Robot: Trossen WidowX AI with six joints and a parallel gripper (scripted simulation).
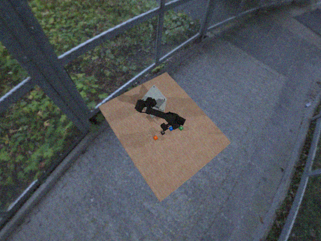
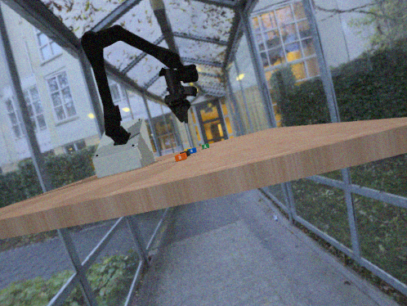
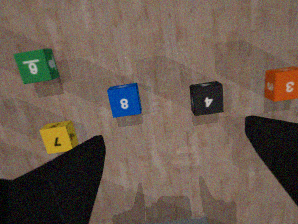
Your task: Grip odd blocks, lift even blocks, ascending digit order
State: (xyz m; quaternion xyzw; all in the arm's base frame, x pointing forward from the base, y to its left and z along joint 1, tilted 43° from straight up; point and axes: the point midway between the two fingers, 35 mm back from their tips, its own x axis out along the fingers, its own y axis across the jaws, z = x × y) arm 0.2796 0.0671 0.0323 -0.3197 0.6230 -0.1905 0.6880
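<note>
Now: gripper tip 10 mm short of the orange block, 140 mm to the left of it and 120 mm above it. Also, from my gripper tip: blue block 10 mm behind, 40 mm to the left, 120 mm below; yellow block 60 mm behind, 120 mm to the left, 120 mm below; black block 10 mm behind, 50 mm to the right, 120 mm below.
</note>
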